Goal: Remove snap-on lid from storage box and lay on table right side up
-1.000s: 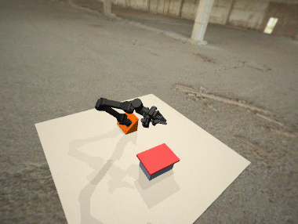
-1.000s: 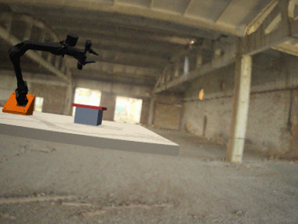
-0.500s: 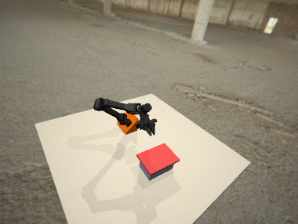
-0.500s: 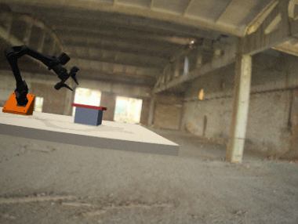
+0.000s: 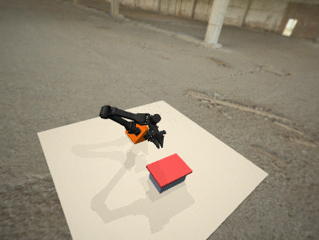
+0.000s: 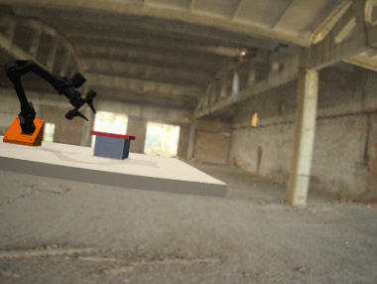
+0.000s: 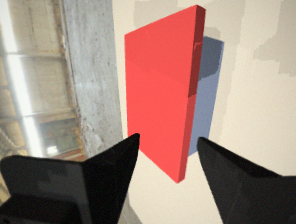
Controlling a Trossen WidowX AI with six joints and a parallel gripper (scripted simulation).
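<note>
The red lid is 12 cm ahead of my gripper tip, 1 cm to the right of it and 7 cm below it. Round my gripper tip: storage box 12 cm ahead, 1 cm to the right, 12 cm below.
</note>
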